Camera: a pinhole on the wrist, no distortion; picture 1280 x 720 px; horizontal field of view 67.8 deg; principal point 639.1 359.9 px. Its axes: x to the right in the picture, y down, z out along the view. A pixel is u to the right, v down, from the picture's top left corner.
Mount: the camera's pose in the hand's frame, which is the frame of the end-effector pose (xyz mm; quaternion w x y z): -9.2 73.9 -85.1 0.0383 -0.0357 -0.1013 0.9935
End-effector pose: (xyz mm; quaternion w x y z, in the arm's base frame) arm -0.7 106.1 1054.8 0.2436 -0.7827 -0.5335 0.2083
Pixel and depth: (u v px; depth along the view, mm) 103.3 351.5 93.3
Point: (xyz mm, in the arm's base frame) 44.0 124.9 1013.6
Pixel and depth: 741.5 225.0 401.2
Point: -174.0 65.0 777.0
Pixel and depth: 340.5 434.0 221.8
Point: -58.8 163.6 942.5
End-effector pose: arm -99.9 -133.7 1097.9 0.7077 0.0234 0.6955 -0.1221
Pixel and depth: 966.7 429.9 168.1
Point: -21.9 -104.9 1175.6
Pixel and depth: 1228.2 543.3 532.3
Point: 262.4 -260.6 1506.3
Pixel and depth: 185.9 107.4 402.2
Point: 251.8 -145.4 942.1
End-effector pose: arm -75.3 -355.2 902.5 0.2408 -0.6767 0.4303 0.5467
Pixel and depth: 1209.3 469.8 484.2
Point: -232.4 65.4 1113.9
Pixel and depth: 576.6 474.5 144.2
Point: -127.1 -323.3 903.0
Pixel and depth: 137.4 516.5 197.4
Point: -125.5 -290.9 798.5
